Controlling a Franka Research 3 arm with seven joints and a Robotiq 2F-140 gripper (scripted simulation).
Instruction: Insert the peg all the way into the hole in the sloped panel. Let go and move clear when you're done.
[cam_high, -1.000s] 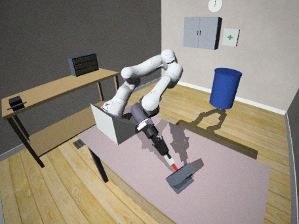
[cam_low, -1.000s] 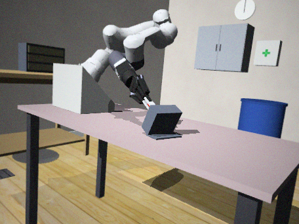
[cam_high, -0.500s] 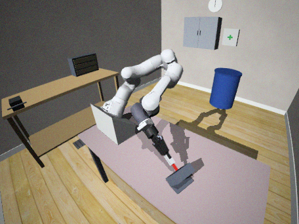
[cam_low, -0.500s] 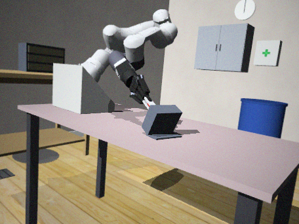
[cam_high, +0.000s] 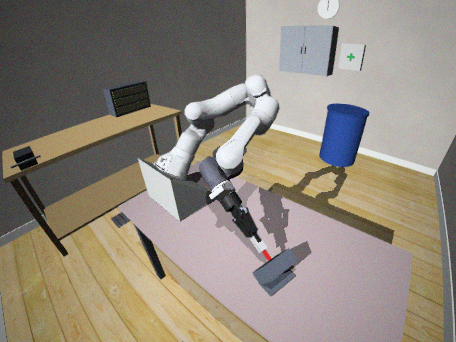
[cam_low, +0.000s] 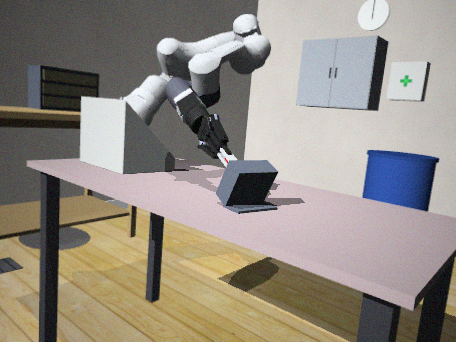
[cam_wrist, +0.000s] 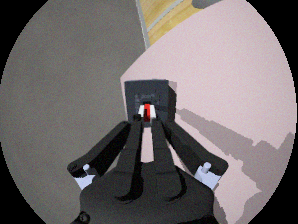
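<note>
Right now the red peg is 3 cm ahead of my hand and 2 cm below it.
</note>
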